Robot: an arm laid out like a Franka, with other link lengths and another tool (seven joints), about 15 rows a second.
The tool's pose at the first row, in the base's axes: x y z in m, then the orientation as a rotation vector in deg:
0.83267, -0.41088, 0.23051, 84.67, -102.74, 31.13
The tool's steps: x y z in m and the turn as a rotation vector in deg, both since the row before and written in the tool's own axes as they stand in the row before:
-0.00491, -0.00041, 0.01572, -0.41, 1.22, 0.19
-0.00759, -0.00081, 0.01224, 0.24, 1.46, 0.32
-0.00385, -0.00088, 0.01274, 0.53, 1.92, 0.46
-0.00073, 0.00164, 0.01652, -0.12, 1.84, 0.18
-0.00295, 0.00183, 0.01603, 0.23, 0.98, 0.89
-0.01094, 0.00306, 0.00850, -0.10, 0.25, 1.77
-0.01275, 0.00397, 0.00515, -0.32, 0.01, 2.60
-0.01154, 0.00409, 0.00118, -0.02, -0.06, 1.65
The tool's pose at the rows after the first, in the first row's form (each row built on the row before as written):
0.82912, -0.41912, 0.21669, 83.61, -101.97, 31.61
0.82695, -0.42349, 0.20312, 82.76, -101.09, 32.93
0.82450, -0.43090, 0.19230, 81.74, -99.94, 34.87
0.81850, -0.44280, 0.18237, 80.53, -98.66, 35.98
0.81251, -0.45333, 0.17132, 79.47, -98.58, 37.27
0.80797, -0.45341, 0.15788, 77.88, -99.80, 38.30
0.80394, -0.44968, 0.14466, 75.59, -101.86, 39.43
0.80129, -0.44342, 0.13441, 74.27, -103.18, 40.28

